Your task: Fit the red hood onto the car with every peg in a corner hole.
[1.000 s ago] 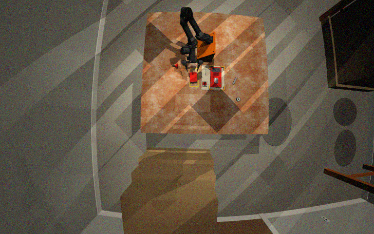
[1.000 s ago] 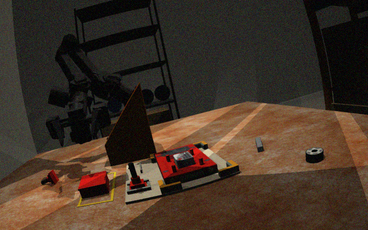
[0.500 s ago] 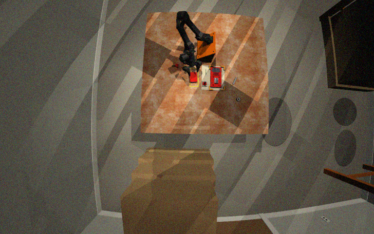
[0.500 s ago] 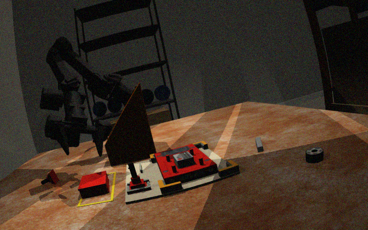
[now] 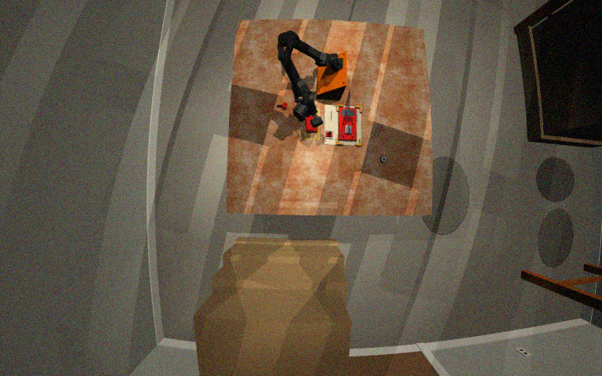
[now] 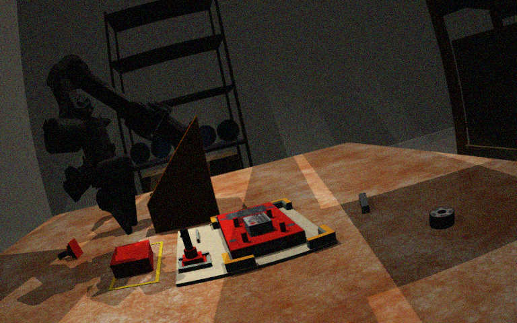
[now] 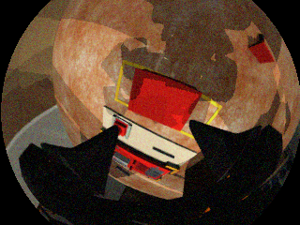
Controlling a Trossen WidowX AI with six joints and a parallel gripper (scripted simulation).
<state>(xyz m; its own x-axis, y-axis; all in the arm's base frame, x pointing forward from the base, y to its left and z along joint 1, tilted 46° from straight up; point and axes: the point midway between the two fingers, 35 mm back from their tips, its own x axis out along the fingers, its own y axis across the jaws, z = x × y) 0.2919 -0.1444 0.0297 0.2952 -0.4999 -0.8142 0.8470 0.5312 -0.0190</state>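
Now: gripper tip 1 cm short of the red hood, 2 cm to the left of it and 4 cm above it. From my gripper tip the other things lie so: grey bar: 1 cm ahead, 40 cm to the left, 5 cm below; then grey engine block: 3 cm ahead, 21 cm to the left, 4 cm below; then black post: 6 cm ahead, 9 cm to the left, 2 cm below.
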